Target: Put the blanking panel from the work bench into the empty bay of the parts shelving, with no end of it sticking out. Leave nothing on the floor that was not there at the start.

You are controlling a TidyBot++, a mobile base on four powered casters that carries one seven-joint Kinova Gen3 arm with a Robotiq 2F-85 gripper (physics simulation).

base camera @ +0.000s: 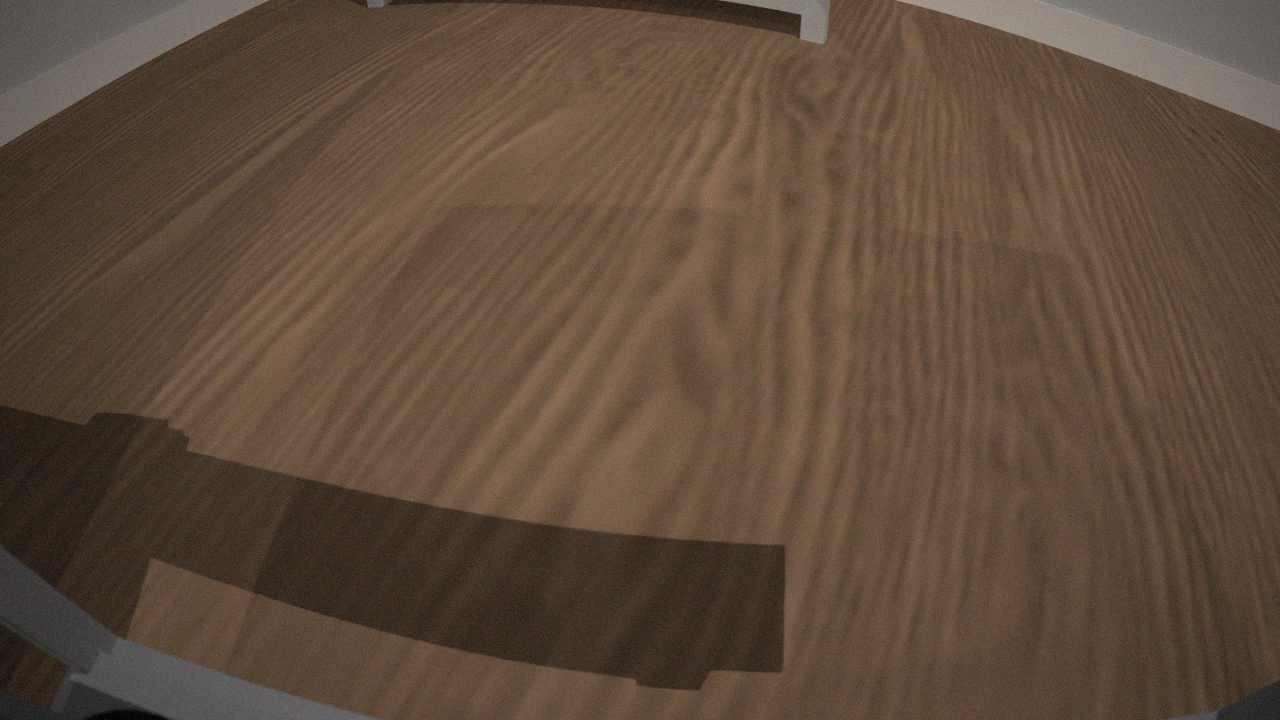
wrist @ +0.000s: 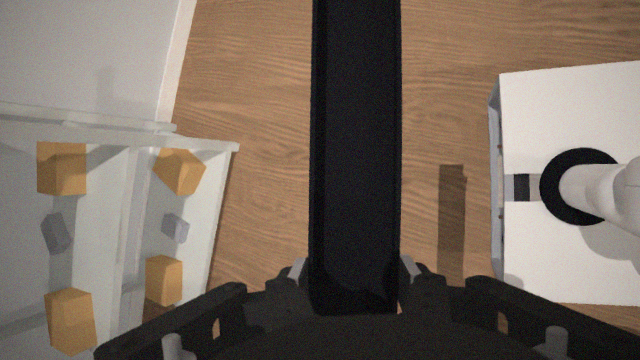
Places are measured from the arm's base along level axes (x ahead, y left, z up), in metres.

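Pixels of known places: gripper, between the fingertips: (wrist: pixel 352 274); arm's base, origin of its link: (wrist: pixel 583 186).
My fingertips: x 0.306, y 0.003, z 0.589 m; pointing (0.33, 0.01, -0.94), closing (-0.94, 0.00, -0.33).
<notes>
Ahead of a thing's pixels: the offset from my fingertips to its middle. "*": to the spot under its first point. Level surfaces: height alone.
My gripper (wrist: pixel 352 274) is shut on the blanking panel @(* dx -0.004, dy -0.065, dz -0.002 m) (wrist: pixel 356 150), a long black board. The panel runs straight from the fingers to the top edge of the wrist view, above the floor. The pale parts shelving (wrist: pixel 212 175) (base camera: pixel 814 22) is at the left in the wrist view, seen from above, apart from the panel. Its lower front edge and feet show at the top of the base camera view. The panel hides part of the floor. Which bay is empty cannot be told. The work bench does not show.
Orange blocks @(dx +1.187, dy -0.118, dz -0.402 m) (wrist: pixel 61 175) @(dx +1.254, dy +0.441, dz -0.859 m) (wrist: pixel 164 280) and small grey parts @(* dx +1.139, dy +0.176, dz -0.859 m) (wrist: pixel 175 227) are on the shelving's boards. My white mobile base (wrist: pixel 550 110) is at the right in the wrist view. A white wall (wrist: pixel 90 50) stands behind the shelving. A dark shadow lies across the floor @(dz -0.985 m) (base camera: pixel 626 358).
</notes>
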